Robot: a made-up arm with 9 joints. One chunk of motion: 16 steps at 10 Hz.
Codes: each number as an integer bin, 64 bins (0 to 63) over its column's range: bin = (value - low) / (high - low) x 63, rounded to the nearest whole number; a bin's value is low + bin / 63 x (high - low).
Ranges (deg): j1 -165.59..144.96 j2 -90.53..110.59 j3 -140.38..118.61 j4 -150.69..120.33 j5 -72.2..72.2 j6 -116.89..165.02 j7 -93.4..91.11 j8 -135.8..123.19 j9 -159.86..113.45
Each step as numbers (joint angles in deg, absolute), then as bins.
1 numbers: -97.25 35.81 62.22 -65.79 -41.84 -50.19 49.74 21.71 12.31
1 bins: 14 40 49 20 13 15 49 38 40
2 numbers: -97.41 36.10 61.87 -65.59 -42.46 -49.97 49.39 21.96 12.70
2 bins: 14 40 49 20 13 15 49 38 40
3 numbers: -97.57 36.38 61.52 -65.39 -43.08 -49.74 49.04 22.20 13.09
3 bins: 14 40 49 20 13 15 49 38 40
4 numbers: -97.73 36.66 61.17 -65.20 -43.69 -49.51 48.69 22.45 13.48
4 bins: 14 40 49 20 12 15 49 38 40
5 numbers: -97.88 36.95 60.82 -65.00 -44.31 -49.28 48.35 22.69 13.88
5 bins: 14 40 49 20 12 15 48 39 40
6 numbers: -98.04 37.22 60.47 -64.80 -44.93 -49.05 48.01 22.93 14.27
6 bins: 14 40 49 20 12 15 48 39 40
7 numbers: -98.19 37.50 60.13 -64.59 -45.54 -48.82 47.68 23.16 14.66
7 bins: 14 40 49 20 12 15 48 39 40
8 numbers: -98.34 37.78 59.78 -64.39 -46.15 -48.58 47.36 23.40 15.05
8 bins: 14 40 49 20 11 15 48 39 40
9 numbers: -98.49 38.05 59.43 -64.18 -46.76 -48.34 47.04 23.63 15.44
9 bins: 14 40 49 20 11 15 48 39 40
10 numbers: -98.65 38.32 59.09 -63.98 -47.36 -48.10 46.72 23.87 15.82
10 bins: 14 40 49 20 11 15 48 39 40
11 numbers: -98.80 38.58 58.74 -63.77 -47.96 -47.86 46.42 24.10 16.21
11 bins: 14 40 48 20 11 15 48 39 41
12 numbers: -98.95 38.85 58.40 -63.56 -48.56 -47.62 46.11 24.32 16.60
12 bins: 14 41 48 20 10 15 48 39 41
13 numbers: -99.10 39.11 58.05 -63.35 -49.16 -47.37 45.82 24.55 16.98
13 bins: 13 41 48 20 10 16 48 39 41
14 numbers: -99.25 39.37 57.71 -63.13 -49.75 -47.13 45.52 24.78 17.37
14 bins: 13 41 48 20 10 16 47 39 41
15 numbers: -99.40 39.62 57.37 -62.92 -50.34 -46.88 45.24 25.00 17.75
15 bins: 13 41 48 20 10 16 47 39 41
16 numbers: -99.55 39.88 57.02 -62.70 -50.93 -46.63 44.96 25.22 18.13
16 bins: 13 41 48 20 9 16 47 39 41
